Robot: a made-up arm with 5 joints.
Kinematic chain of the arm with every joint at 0, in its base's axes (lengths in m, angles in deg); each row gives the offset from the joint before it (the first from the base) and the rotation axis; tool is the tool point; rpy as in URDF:
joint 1: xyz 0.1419 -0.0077 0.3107 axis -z
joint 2: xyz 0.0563 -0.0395 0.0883 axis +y
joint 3: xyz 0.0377 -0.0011 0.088 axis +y
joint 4: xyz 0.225 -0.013 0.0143 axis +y
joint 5: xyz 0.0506 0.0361 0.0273 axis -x
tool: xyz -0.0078 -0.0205 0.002 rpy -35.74 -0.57 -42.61
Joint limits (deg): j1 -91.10..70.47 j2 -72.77..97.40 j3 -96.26..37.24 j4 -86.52..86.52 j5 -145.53..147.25
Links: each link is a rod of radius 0.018 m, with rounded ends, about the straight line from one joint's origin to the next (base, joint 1, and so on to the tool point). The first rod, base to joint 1, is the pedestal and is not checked.
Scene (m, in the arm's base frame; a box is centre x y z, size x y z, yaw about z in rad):
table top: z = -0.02
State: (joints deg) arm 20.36 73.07 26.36 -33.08 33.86
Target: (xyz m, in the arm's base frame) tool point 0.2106 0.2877 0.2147
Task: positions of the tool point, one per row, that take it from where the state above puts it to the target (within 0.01 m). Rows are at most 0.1 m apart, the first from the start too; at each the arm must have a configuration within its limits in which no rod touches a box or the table.
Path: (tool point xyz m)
1: 0.3393 -0.0604 0.1478
2: 0.3642 -0.0053 0.1557
3: 0.3724 0.0586 0.1650
4: 0.3612 0.1261 0.1756
5: 0.3295 0.1908 0.1874
6: 0.2783 0.2467 0.2005
7: 0.2106 0.2877 0.2147

